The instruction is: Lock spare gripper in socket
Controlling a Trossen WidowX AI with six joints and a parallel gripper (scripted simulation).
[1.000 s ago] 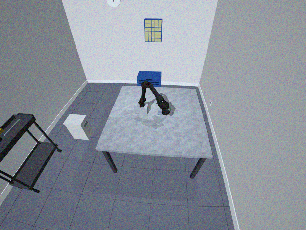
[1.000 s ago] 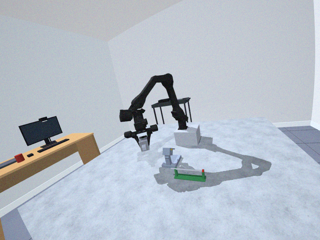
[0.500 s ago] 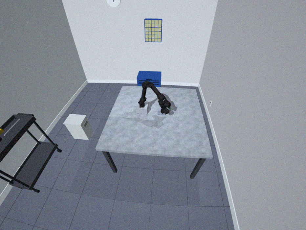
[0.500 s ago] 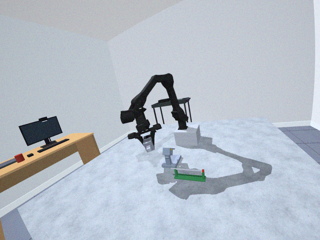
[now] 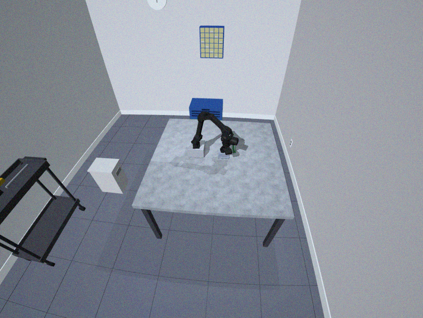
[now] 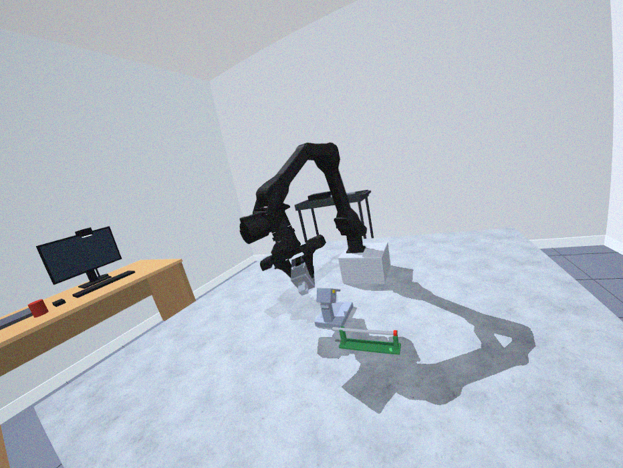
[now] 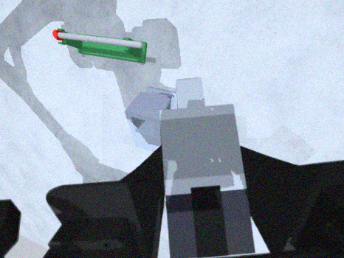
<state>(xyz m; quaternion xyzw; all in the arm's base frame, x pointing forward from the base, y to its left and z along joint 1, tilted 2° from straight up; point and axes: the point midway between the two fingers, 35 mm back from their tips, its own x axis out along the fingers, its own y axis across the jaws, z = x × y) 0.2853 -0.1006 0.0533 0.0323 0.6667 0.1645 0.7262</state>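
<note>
Right now the green cradle is 18 cm to the left of my gripper tip, 10 cm below it and 10 cm ahead of it. From my gripper tip the other things lie so: spare gripper 1 cm above; mount 7 cm below, 6 cm to the left.
</note>
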